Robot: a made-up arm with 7 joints.
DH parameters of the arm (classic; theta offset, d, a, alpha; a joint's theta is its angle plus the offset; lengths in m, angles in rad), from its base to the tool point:
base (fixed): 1.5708 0.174 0 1.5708
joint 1: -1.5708 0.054 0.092 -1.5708
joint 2: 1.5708 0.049 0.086 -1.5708
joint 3: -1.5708 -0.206 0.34 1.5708
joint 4: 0 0.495 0.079 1.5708
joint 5: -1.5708 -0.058 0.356 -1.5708
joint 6: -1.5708 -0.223 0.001 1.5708
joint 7: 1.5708 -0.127 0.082 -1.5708
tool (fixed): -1.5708 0.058 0 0
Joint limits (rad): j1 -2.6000..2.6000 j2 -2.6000..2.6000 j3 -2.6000..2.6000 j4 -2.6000..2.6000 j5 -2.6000..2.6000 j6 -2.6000..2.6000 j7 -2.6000..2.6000
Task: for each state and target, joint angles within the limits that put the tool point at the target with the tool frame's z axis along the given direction. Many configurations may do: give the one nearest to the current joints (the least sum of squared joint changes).
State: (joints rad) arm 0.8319 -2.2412 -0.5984 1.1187 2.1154 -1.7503 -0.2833
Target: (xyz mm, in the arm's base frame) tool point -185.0 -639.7 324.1 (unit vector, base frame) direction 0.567 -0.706 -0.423
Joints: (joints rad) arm 0.7707 -1.7984 -1.1654 1.1474 2.6000 -1.5801 -1.2512
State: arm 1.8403 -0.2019 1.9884 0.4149 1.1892 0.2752 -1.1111
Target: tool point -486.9 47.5 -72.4 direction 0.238 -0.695 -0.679
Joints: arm 2.4628 0.5527 2.0776 0.4818 0.6269 -0.2200 -0.7089
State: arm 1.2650 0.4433 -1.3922 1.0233 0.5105 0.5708 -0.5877
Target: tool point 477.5 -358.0 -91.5 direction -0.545 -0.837 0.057
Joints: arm 0.6619 0.2493 -2.0446 0.8072 1.2684 0.3397 -1.0071
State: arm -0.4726 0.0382 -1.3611 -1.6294 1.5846 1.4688 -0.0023
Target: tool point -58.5 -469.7 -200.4 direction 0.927 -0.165 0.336
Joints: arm -0.6007 0.5342 -1.5371 -2.6000 1.0516 1.7570 0.1530
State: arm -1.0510 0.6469 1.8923 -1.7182 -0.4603 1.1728 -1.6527
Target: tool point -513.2 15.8 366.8 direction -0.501 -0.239 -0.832
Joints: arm -0.6641 0.7009 1.9856 -1.9123 -0.0759 1.3397 -1.2409
